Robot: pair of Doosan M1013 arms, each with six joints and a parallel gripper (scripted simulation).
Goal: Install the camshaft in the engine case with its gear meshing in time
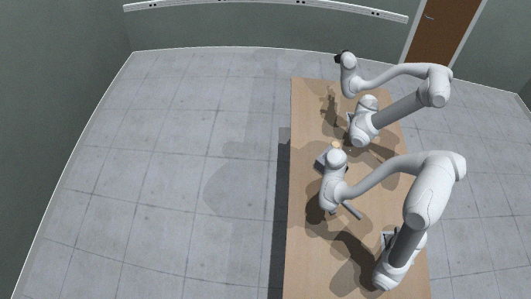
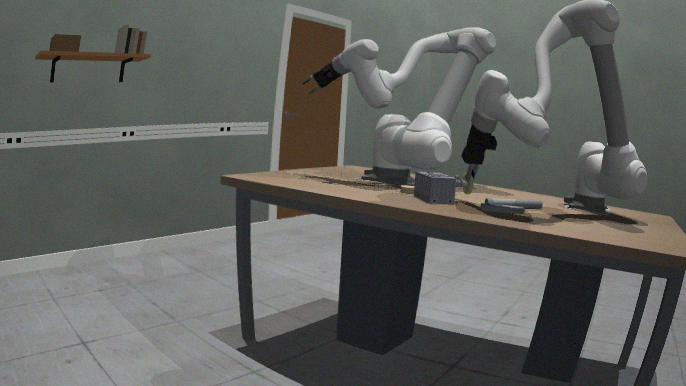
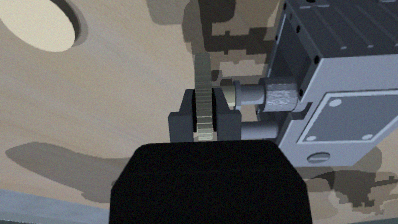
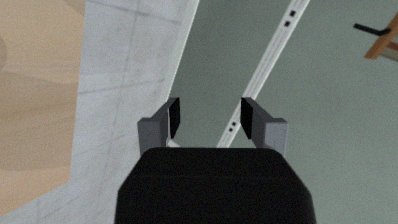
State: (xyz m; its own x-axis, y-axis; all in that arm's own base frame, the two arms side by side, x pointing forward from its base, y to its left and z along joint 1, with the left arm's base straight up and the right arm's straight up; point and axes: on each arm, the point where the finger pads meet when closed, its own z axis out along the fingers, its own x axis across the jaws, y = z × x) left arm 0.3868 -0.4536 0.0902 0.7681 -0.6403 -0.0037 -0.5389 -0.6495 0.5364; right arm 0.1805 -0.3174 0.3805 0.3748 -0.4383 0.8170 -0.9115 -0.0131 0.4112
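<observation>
My left gripper is now 4 cm past the crank gear, 6 cm to the left of it and 3 cm above it. The rest, counted from my left hand: pale wooden piece (5 cm behind, 25 cm to the right, 8 cm below); then flat grey bar (9 cm ahead, 15 cm to the left, 8 cm below).
</observation>
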